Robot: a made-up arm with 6 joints. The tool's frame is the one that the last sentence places.
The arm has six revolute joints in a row. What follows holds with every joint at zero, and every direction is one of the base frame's. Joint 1 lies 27.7 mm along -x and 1.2 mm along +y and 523.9 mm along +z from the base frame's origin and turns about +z. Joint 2 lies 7.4 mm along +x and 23.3 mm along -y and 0.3 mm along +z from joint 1 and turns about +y. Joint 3 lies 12.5 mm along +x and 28.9 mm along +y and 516.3 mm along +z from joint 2 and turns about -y. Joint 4 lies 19.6 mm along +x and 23.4 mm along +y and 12.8 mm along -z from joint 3 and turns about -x. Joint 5 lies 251.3 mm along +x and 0.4 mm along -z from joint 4 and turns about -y. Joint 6 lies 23.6 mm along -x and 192.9 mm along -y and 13.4 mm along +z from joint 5 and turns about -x. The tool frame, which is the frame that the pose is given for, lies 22.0 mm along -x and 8.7 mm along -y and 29.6 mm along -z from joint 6; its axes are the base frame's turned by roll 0.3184, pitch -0.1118 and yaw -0.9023 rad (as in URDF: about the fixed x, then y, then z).
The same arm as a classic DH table. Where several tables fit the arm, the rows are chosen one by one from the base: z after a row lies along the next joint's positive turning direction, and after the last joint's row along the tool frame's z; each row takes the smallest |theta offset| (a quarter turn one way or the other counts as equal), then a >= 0, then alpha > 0; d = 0 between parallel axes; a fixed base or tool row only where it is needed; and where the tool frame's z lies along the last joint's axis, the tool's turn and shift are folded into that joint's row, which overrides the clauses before.
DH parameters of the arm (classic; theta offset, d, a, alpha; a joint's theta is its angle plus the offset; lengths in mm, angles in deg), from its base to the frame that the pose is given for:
base (fixed): -2.48 0 -27.7 0
joint 1: 2.48 524.2 7.4 -90
joint 2: -88.61 0 516.5 180
joint 3: 1.39 -29 -12.8 -90
joint 4: 0 -270.9 -0.4 90
joint 5: 0 192.9 13.4 -90
joint 6: 83.3 54.9 -12.1 71.86
tool (fixed): -139.6 -29.9 0 0

